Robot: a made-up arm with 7 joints. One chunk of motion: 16 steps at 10 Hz.
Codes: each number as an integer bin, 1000 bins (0 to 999) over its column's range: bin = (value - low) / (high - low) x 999, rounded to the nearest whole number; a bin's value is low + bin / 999 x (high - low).
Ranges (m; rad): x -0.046..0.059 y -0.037..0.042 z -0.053..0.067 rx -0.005..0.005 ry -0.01..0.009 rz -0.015..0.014
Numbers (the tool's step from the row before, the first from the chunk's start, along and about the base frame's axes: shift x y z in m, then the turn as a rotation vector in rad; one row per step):
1: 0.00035 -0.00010 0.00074 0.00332 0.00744 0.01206
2: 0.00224 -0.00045 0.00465 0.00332 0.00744 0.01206
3: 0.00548 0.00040 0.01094 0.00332 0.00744 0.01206
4: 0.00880 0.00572 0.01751 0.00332 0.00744 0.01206
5: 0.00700 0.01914 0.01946 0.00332 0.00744 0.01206
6: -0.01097 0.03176 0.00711 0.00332 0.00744 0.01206
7: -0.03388 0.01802 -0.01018 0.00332 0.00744 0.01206
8: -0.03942 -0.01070 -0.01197 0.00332 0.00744 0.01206
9: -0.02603 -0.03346 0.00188 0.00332 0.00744 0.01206
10: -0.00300 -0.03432 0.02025 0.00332 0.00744 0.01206
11: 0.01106 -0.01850 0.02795 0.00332 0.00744 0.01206
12: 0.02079 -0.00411 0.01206 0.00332 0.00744 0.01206
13: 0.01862 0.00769 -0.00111 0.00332 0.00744 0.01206
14: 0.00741 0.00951 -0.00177 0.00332 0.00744 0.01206
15: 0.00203 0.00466 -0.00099 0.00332 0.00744 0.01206
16: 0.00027 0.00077 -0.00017 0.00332 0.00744 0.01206
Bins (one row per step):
1: 441 467 447 831 917 932
2: 459 462 480 831 917 932
3: 490 473 532 831 917 932
4: 521 540 587 831 917 932
5: 504 710 603 831 917 932
6: 333 870 500 831 917 932
7: 115 696 356 831 917 932
8: 63 333 342 831 917 932
9: 190 45 457 831 917 932
10: 409 34 610 831 917 932
11: 543 234 674 831 917 932
12: 635 416 542 831 917 932
13: 615 565 432 831 917 932
14: 508 588 426 831 917 932
15: 457 527 433 831 917 932
16: 440 478 440 831 917 932

